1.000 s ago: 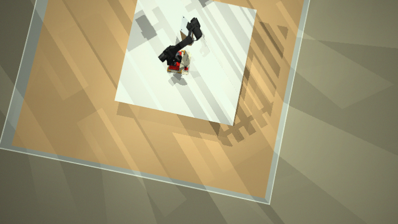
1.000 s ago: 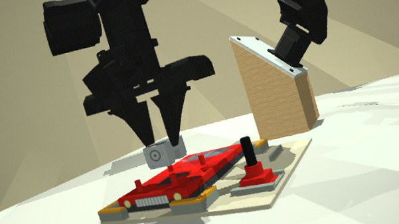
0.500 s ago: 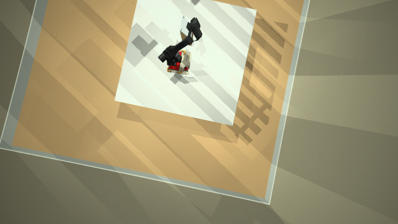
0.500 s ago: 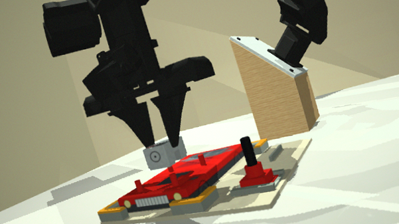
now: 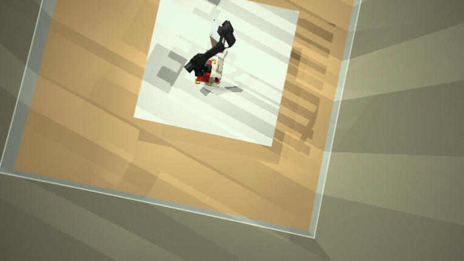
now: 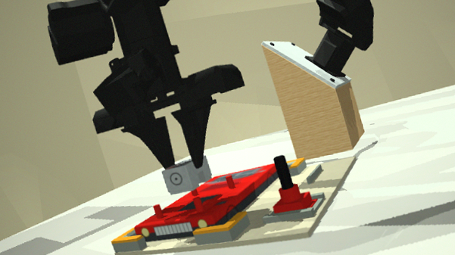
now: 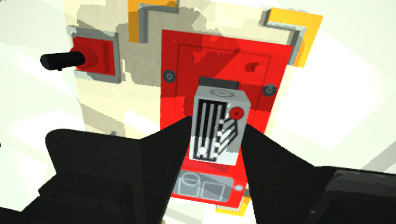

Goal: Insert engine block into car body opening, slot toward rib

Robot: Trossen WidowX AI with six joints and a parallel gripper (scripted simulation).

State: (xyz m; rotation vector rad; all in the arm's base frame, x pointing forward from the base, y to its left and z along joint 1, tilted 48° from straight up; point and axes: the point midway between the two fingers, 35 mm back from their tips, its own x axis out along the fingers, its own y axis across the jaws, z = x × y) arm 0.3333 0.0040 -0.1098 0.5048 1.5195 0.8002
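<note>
Right now the grey engine block is 10 mm below my gripper tip.
</note>
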